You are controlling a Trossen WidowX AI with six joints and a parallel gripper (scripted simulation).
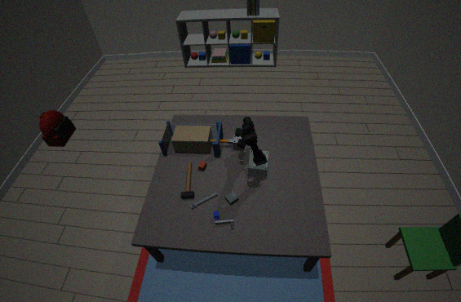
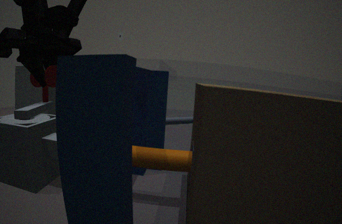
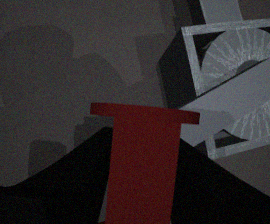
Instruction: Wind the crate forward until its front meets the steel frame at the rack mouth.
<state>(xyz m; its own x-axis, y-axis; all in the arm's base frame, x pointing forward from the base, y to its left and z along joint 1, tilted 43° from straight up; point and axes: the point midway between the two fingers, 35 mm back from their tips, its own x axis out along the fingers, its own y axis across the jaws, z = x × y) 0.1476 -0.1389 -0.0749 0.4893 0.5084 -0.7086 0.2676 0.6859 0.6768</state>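
Now: the grey winch handle 3 cm to the right of my gripper tip and 3 cm below it. Also, from my gripper tip: red knob: 1 cm behind; then grey winch: 10 cm to the right, 10 cm below; then blue steel frame: 18 cm ahead, 9 cm to the right, 3 cm below.
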